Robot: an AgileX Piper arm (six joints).
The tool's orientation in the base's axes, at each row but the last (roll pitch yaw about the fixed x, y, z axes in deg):
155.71 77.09 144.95
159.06 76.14 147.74
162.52 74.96 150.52
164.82 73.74 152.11
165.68 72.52 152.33
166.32 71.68 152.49
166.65 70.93 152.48
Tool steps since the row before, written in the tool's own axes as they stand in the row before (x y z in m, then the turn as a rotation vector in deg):
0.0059 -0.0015 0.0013 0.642 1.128 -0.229
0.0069 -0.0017 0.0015 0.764 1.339 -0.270
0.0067 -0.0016 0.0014 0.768 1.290 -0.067
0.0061 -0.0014 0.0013 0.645 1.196 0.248
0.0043 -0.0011 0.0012 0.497 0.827 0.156
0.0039 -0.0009 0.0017 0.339 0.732 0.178
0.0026 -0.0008 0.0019 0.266 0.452 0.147
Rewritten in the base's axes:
-0.0001 -0.0009 -0.0062 -0.118 1.224 -0.475
-0.0003 -0.0010 -0.0072 -0.139 1.452 -0.567
-0.0005 -0.0010 -0.0069 0.043 1.366 -0.625
-0.0006 -0.0008 -0.0063 0.348 1.195 -0.599
-0.0003 -0.0007 -0.0045 0.213 0.837 -0.458
0.0003 -0.0007 -0.0043 0.253 0.717 -0.322
0.0008 -0.0008 -0.0031 0.174 0.443 -0.264

